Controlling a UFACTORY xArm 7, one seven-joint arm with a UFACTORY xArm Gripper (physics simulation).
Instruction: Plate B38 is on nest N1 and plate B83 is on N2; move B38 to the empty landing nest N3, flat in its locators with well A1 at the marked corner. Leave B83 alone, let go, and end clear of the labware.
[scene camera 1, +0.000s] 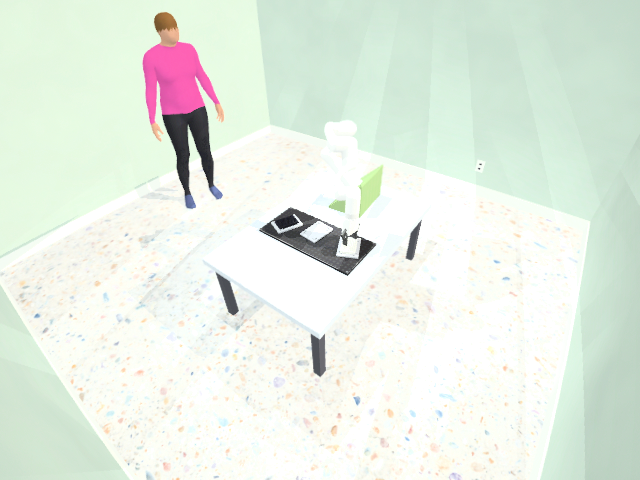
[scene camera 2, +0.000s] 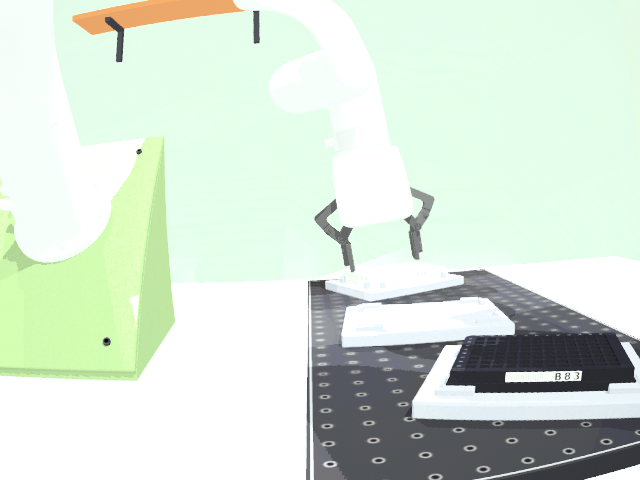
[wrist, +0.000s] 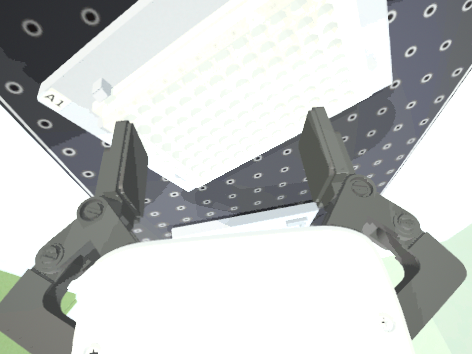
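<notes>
A pale plate with round wells, taken as B38 (scene camera 1: 349, 245) (scene camera 2: 400, 271) (wrist: 225, 90), lies in the far white nest (scene camera 1: 347, 255) (scene camera 2: 372, 296) (wrist: 125, 37); its label is not readable. The nest's A1 mark shows at the left in the wrist view. My gripper (scene camera 1: 349, 238) (scene camera 2: 384, 263) (wrist: 222, 132) is open and empty, pointing down above that plate, with a gap below the fingertips in scene camera 2. The middle nest (scene camera 1: 316, 231) (scene camera 2: 423, 322) (wrist: 240, 223) holds no plate. Black plate B83 (scene camera 1: 287, 222) (scene camera 2: 542, 356) sits on the nearest nest (scene camera 2: 465, 408) in scene camera 2.
The nests stand in a row on a dark perforated board (scene camera 1: 330, 253) (scene camera 2: 351, 428) on the white table (scene camera 1: 289, 279). A green bracket (scene camera 1: 372, 191) (scene camera 2: 149, 310) stands at the arm's base. An orange shelf (scene camera 2: 170, 10) is on the wall. A person (scene camera 1: 178, 77) stands behind the table.
</notes>
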